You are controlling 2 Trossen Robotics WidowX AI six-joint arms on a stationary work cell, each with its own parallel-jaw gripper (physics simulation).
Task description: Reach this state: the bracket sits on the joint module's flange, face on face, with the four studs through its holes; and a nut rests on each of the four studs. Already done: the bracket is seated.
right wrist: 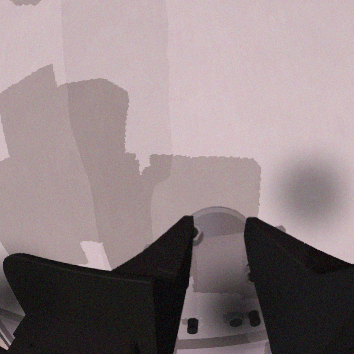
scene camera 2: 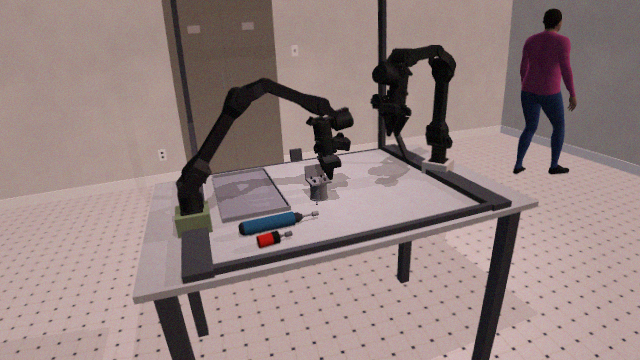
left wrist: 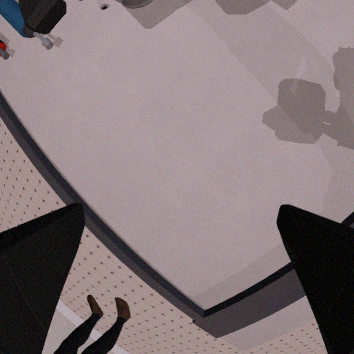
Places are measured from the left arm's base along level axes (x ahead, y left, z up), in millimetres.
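Where they show: left gripper, fingertip midpoint: [scene camera 2: 392,136] [left wrist: 183,215]; right gripper, fingertip midpoint: [right wrist: 218,225] [scene camera 2: 330,177]; left arm's base at its link origin: [scene camera 2: 438,160]; right arm's base at its link origin: [scene camera 2: 191,209].
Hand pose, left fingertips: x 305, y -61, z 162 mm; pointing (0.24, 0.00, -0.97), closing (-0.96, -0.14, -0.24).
Each offset is from my left fingertips to the centre of the thing. "spot": to the spot under its first point.
The grey joint module @(141 mm ahead, 205 mm right, 171 mm down) [scene camera 2: 318,190] stands mid-table with the bracket @(140 mm ahead, 205 mm right, 125 mm down) [scene camera 2: 316,178] seated on its flange. My right gripper [scene camera 2: 328,174] hangs just over the bracket's right side, its fingers narrowed with nothing between them. In the right wrist view the fingertips [right wrist: 218,225] straddle the bracket's upright plate @(spot: 121 mm ahead, 191 mm right, 142 mm down) [right wrist: 218,260]. A nut @(102 mm ahead, 192 mm right, 144 mm down) [right wrist: 197,234] sits on a stud beside one fingertip, and more studs or nuts @(159 mm ahead, 209 mm right, 139 mm down) [right wrist: 235,320] show lower down. A small loose nut @(189 mm ahead, 178 mm right, 203 mm down) [scene camera 2: 316,201] lies on the table by the module's base. My left gripper [scene camera 2: 393,129] [left wrist: 183,215] is open and empty, high at the back right.
A grey tray @(240 mm ahead, 460 mm right, 200 mm down) [scene camera 2: 246,193] lies left of the module. A blue driver tool @(372 mm ahead, 178 mm right, 188 mm down) [scene camera 2: 269,222] and a short red tool @(445 mm ahead, 130 mm right, 191 mm down) [scene camera 2: 271,238] lie near the front. A dark frame rail [scene camera 2: 351,240] runs along the table edge. A person [scene camera 2: 539,88] walks at the far right.
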